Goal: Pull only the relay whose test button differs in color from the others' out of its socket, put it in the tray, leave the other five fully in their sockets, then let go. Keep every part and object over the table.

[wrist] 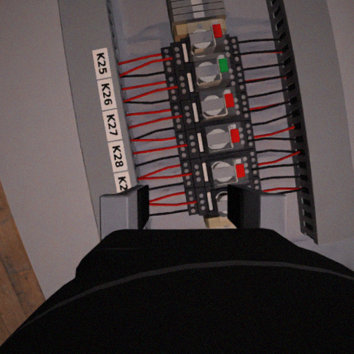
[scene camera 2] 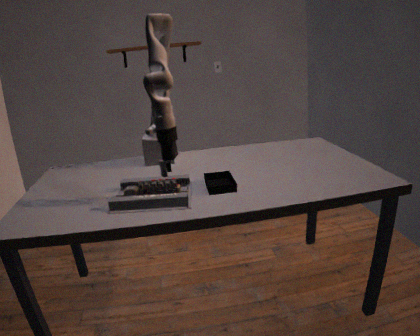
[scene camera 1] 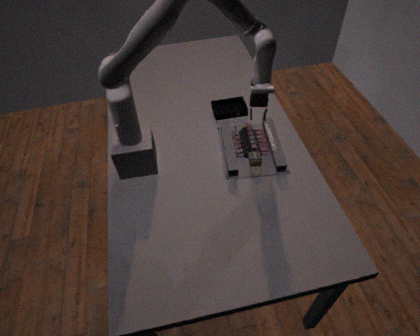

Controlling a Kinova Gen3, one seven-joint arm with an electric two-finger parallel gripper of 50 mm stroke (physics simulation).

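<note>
The relay with a green test button is second from the top of the row in the wrist view and sits in its socket. The other relays, such as the third one, sit in line with it; four show red buttons, and the bottom relay is partly hidden by a finger, its button out of sight. My gripper is open and empty above the panel, its fingers around the lower end of the row in the wrist view, away from the green-button relay. The black tray stands beside the panel.
Grey wire ducts flank the row, with red and black wires between. Labels lie along the left duct. A ribbed terminal block stands beyond the top relay. The arm's base block stands across the table.
</note>
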